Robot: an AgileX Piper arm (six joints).
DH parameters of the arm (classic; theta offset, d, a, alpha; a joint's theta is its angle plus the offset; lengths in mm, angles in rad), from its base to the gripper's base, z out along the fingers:
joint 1: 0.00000 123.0 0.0 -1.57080
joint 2: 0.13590 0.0 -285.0 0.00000
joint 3: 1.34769 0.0 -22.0 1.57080
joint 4: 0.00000 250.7 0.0 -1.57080
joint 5: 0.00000 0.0 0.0 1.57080
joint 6: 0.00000 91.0 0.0 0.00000
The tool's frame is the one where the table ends.
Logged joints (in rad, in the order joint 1, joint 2, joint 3, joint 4, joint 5, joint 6), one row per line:
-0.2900, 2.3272, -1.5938, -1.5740, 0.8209, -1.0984
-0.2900, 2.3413, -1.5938, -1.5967, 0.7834, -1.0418
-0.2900, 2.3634, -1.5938, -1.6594, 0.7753, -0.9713
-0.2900, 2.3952, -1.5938, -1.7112, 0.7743, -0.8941
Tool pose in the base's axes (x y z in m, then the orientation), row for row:
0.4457, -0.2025, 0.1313, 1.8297, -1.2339, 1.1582
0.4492, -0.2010, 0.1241, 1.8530, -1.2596, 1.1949
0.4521, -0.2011, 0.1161, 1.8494, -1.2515, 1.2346
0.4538, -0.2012, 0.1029, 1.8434, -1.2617, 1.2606
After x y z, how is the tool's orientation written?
As a rotation vector, in radians.
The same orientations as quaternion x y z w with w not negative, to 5 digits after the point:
0.69579, -0.46922, 0.44043, 0.31896
0.69689, -0.47372, 0.44939, 0.29662
0.69349, -0.46929, 0.46295, 0.29073
0.68902, -0.47159, 0.47118, 0.28433

